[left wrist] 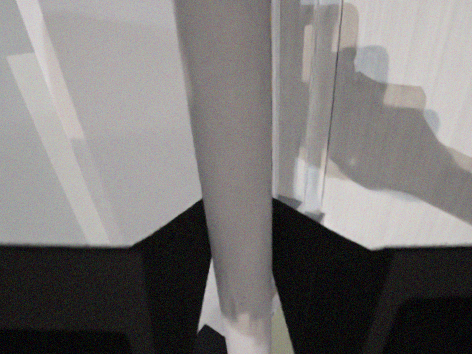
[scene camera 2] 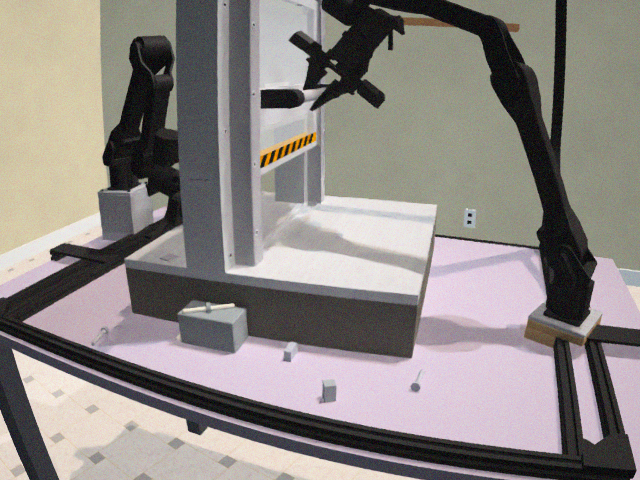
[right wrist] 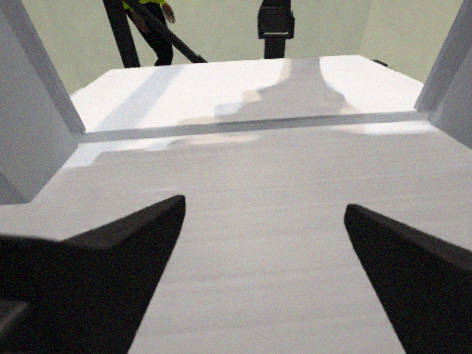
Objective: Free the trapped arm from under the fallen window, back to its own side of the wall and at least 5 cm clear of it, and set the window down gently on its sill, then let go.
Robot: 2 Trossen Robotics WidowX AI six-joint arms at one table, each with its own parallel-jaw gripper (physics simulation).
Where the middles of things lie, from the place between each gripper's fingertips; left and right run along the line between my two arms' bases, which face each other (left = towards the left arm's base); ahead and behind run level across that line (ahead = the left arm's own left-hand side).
Scene:
My right gripper is now 27 cm below the window [left wrist: 122,122], 13 cm to the right of it and 2 cm past it.
Right now my left hand is 60 mm below the window and 10 mm to the left of it.

